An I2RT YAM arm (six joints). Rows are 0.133 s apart.
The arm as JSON. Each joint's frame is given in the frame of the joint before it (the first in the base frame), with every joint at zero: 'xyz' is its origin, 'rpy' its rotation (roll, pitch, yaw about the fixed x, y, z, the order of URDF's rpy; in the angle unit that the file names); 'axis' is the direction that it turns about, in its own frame. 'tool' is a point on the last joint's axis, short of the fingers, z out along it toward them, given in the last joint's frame.
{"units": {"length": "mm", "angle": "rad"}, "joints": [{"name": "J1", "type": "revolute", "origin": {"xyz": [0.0, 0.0, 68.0], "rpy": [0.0, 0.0, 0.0]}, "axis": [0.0, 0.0, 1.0]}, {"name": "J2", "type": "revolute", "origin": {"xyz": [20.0, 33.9, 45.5], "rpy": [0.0, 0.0, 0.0]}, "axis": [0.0, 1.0, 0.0]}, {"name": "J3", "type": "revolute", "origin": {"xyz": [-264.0, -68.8, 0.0], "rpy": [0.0, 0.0, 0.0]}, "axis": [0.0, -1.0, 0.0]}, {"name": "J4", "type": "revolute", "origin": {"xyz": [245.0, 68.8, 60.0], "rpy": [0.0, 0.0, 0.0]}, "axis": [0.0, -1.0, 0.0]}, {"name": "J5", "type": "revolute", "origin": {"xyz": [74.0, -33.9, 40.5], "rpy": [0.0, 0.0, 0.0]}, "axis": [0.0, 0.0, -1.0]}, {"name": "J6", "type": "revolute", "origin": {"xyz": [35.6, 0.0, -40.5], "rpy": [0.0, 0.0, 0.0]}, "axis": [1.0, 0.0, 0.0]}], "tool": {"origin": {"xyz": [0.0, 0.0, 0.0], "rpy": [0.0, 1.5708, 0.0]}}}
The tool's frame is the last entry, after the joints.
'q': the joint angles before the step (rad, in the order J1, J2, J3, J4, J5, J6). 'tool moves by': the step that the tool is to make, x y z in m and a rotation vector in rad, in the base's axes. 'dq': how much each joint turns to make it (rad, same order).
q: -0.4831, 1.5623, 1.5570, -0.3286, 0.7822, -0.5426
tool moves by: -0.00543, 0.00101, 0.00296, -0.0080, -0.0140, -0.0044
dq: -0.0046, -0.0202, -0.0141, 0.0106, 0.0000, -0.0008
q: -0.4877, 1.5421, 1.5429, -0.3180, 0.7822, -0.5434
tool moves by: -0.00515, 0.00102, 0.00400, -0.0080, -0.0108, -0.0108
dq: -0.0038, -0.0168, -0.0050, 0.0013, 0.0072, 0.0003
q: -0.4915, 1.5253, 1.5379, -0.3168, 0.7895, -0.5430
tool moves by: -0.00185, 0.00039, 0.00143, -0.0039, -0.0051, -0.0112
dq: -0.0008, -0.0053, -0.0011, 0.0000, 0.0102, 0.0030
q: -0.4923, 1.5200, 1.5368, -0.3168, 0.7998, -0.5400
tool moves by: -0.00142, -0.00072, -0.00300, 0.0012, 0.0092, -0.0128
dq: -0.0031, -0.0034, -0.0126, 0.0007, 0.0103, -0.0003
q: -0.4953, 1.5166, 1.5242, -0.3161, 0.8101, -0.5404
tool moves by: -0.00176, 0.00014, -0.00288, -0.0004, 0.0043, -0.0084
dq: -0.0016, -0.0073, -0.0175, 0.0069, 0.0072, -0.0003
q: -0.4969, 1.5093, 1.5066, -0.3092, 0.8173, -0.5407
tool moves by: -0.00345, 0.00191, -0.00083, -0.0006, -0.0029, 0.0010
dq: 0.0000, -0.0160, -0.0190, 0.0053, -0.0012, 0.0007
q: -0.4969, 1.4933, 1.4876, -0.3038, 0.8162, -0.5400
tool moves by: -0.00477, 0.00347, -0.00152, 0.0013, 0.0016, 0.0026
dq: 0.0023, -0.0229, -0.0260, 0.0008, -0.0004, 0.0004
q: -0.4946, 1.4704, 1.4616, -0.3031, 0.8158, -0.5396
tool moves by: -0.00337, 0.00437, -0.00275, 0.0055, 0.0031, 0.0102
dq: 0.0065, -0.0206, -0.0264, -0.0018, -0.0046, 0.0030
